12 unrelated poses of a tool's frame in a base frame.
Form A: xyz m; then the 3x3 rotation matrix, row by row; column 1 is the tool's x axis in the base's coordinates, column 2 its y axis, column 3 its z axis. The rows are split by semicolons.
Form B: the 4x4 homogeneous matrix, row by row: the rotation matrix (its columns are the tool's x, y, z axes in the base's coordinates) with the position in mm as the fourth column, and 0 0 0 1 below. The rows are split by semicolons. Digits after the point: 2 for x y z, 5 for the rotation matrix.
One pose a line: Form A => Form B
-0.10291, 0.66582, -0.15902; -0.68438, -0.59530, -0.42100; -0.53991, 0.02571, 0.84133; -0.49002, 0.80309, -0.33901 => -0.68438, -0.59530, -0.42100, -102.91; -0.53991, 0.02571, 0.84133, 665.82; -0.49002, 0.80309, -0.33901, -159.02; 0, 0, 0, 1
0.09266, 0.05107, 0.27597; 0.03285, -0.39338, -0.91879; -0.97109, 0.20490, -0.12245; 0.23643, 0.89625, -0.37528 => 0.03285, -0.39338, -0.91879, 92.66; -0.97109, 0.20490, -0.12245, 51.07; 0.23643, 0.89625, -0.37528, 275.97; 0, 0, 0, 1
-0.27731, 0.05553, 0.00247; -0.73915, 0.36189, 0.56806; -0.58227, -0.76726, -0.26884; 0.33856, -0.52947, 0.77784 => -0.73915, 0.36189, 0.56806, -277.31; -0.58227, -0.76726, -0.26884, 55.53; 0.33856, -0.52947, 0.77784, 2.47; 0, 0, 0, 1
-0.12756, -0.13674, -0.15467; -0.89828, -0.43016, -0.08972; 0.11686, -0.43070, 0.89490; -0.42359, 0.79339, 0.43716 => -0.89828, -0.43016, -0.08972, -127.56; 0.11686, -0.43070, 0.89490, -136.74; -0.42359, 0.79339, 0.43716, -154.67; 0, 0, 0, 1
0.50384, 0.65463, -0.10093; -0.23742, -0.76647, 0.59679; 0.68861, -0.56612, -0.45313; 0.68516, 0.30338, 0.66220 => -0.23742, -0.76647, 0.59679, 503.84; 0.68861, -0.56612, -0.45313, 654.63; 0.68516, 0.30338, 0.66220, -100.93; 0, 0, 0, 1
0.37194, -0.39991, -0.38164; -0.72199, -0.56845, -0.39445; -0.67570, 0.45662, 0.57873; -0.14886, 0.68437, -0.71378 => -0.72199, -0.56845, -0.39445, 371.94; -0.67570, 0.45662, 0.57873, -399.91; -0.14886, 0.68437, -0.71378, -381.64; 0, 0, 0, 1
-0.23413, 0.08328, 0.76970; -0.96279, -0.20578, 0.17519; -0.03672, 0.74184, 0.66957; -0.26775, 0.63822, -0.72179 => -0.96279, -0.20578, 0.17519, -234.13; -0.03672, 0.74184, 0.66957, 83.28; -0.26775, 0.63822, -0.72179, 769.70; 0, 0, 0, 1
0.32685, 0.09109, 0.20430; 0.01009, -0.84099, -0.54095; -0.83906, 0.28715, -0.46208; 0.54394, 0.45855, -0.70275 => 0.01009, -0.84099, -0.54095, 326.85; -0.83906, 0.28715, -0.46208, 91.09; 0.54394, 0.45855, -0.70275, 204.30; 0, 0, 0, 1
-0.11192, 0.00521, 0.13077; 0.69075, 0.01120, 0.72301; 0.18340, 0.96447, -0.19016; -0.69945, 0.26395, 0.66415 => 0.69075, 0.01120, 0.72301, -111.92; 0.18340, 0.96447, -0.19016, 5.21; -0.69945, 0.26395, 0.66415, 130.77; 0, 0, 0, 1
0.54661, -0.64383, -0.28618; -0.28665, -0.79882, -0.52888; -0.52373, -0.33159, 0.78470; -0.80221, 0.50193, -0.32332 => -0.28665, -0.79882, -0.52888, 546.61; -0.52373, -0.33159, 0.78470, -643.83; -0.80221, 0.50193, -0.32332, -286.18; 0, 0, 0, 1
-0.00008, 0.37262, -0.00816; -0.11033, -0.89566, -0.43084; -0.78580, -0.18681, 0.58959; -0.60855, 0.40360, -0.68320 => -0.11033, -0.89566, -0.43084, -0.08; -0.78580, -0.18681, 0.58959, 372.62; -0.60855, 0.40360, -0.68320, -8.16; 0, 0, 0, 1
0.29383, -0.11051, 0.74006; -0.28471, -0.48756, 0.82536; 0.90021, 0.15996, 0.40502; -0.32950, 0.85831, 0.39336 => -0.28471, -0.48756, 0.82536, 293.83; 0.90021, 0.15996, 0.40502, -110.51; -0.32950, 0.85831, 0.39336, 740.06; 0, 0, 0, 1
